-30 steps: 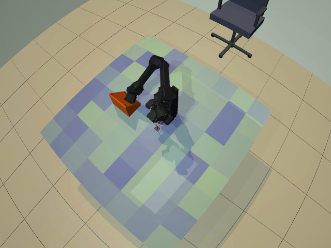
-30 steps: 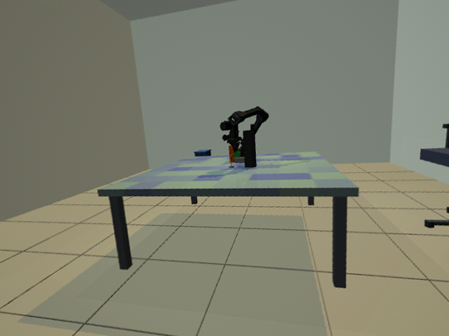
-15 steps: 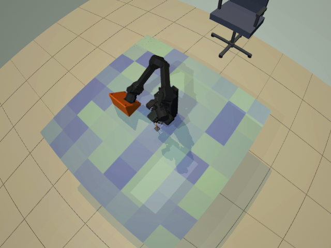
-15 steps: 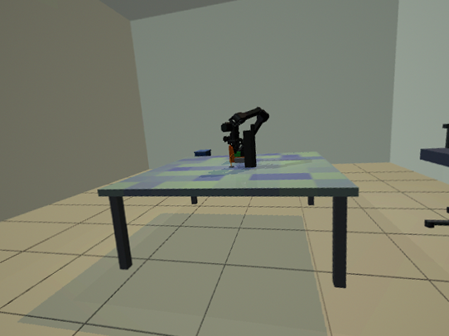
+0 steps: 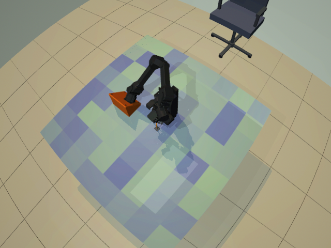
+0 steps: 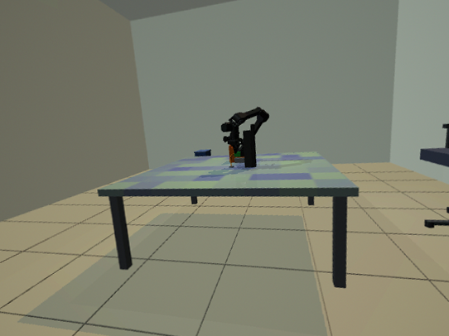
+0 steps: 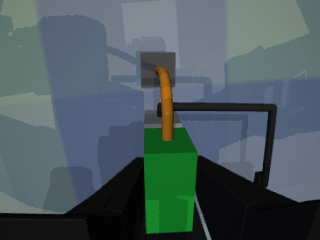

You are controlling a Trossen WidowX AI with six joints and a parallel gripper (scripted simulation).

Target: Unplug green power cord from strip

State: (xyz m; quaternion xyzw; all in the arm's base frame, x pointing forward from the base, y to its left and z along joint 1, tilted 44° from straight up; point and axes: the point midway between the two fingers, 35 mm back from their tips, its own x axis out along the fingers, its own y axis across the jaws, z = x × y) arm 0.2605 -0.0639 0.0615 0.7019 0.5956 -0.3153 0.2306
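My gripper tip is now 3 cm to the right of the green plug.
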